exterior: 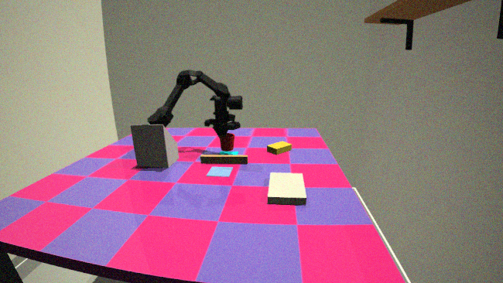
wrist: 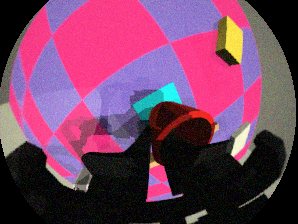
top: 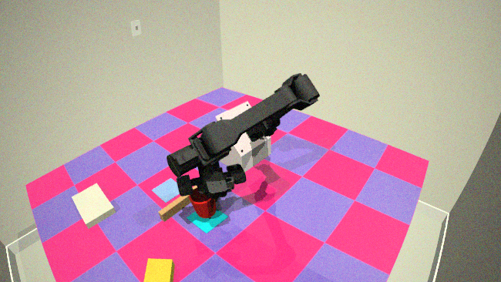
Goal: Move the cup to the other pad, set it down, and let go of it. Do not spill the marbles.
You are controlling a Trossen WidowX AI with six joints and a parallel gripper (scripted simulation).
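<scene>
Right now the cyan pad is 3 cm ahead of my gripper tip, 2 cm to the right of it and 7 cm below it. From my gripper tip the other things lie so: light blue pad: 4 cm ahead, 21 cm to the right, 7 cm below; then wooden bar: 4 cm ahead, 11 cm to the right, 6 cm below; then red cup: 3 cm ahead, 2 cm to the right.
</scene>
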